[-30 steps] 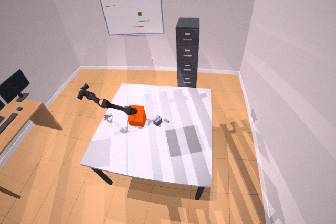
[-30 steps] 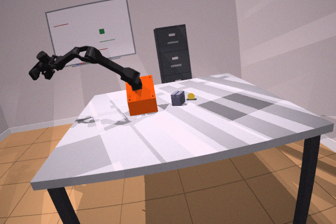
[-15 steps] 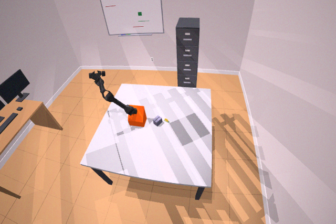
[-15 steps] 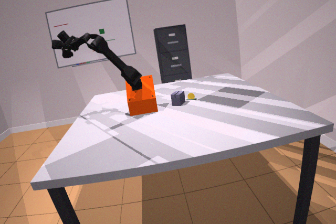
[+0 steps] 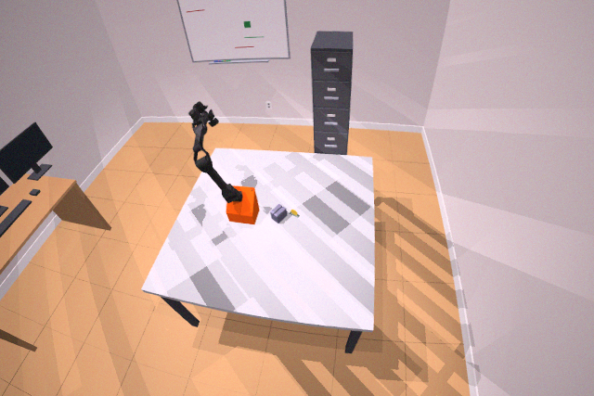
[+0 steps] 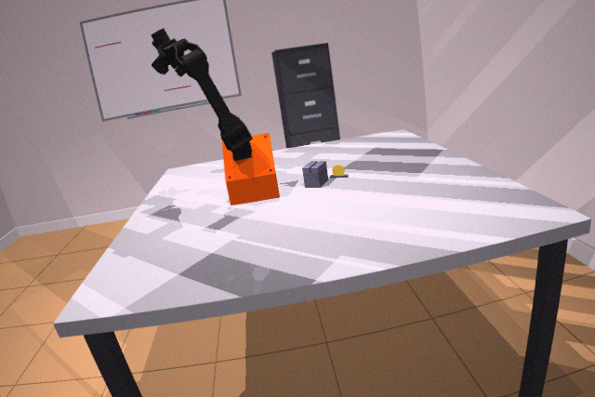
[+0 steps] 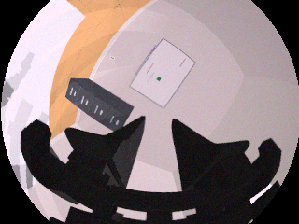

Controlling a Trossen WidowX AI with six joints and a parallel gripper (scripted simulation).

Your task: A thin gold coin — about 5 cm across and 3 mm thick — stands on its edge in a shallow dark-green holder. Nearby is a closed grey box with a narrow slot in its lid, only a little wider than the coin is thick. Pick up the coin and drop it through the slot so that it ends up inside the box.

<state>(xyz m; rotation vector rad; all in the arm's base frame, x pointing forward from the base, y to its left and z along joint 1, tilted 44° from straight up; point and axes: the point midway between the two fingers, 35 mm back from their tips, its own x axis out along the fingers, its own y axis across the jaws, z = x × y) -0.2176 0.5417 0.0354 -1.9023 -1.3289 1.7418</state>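
Right now my gripper tip is 580 mm short of the gold coin, 530 mm above it and 380 mm to the left of it.
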